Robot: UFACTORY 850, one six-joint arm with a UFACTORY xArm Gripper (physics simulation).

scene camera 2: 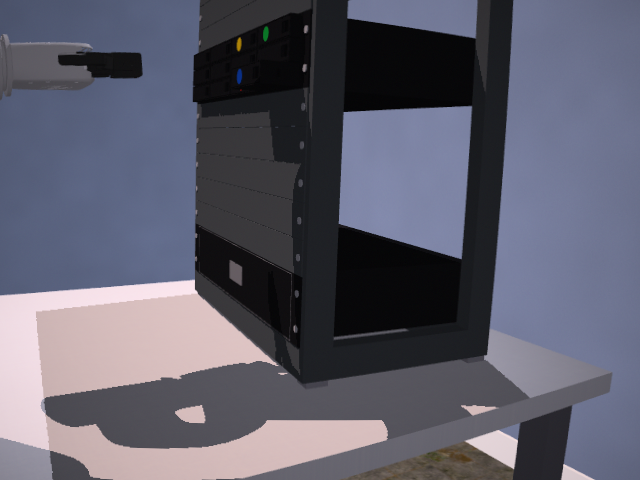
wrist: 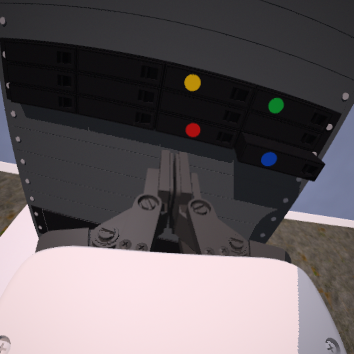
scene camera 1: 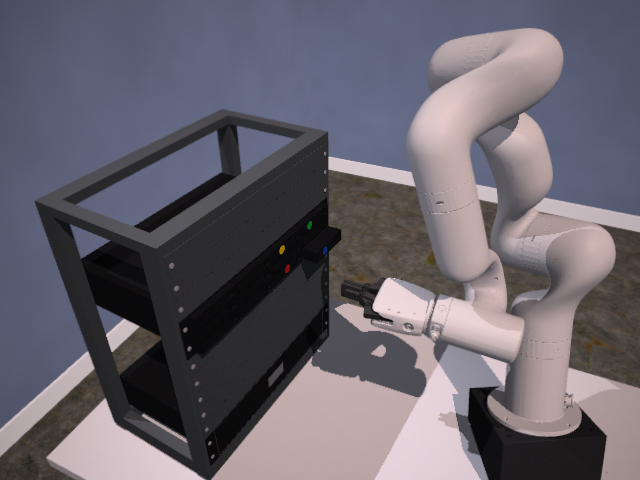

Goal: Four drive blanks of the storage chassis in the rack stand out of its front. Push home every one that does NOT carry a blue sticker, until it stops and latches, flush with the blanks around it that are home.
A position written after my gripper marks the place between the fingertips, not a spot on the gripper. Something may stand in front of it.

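Note:
A rack (scene camera 2: 270,255) is here, and I find the rack (wrist: 88,88) again from the wrist, while scene camera 1 has it too (scene camera 1: 196,273). Then there is my gripper (scene camera 2: 140,65). The wrist view shows the gripper (wrist: 170,168) as well, and so does scene camera 1, where I see my gripper (scene camera 1: 342,287).

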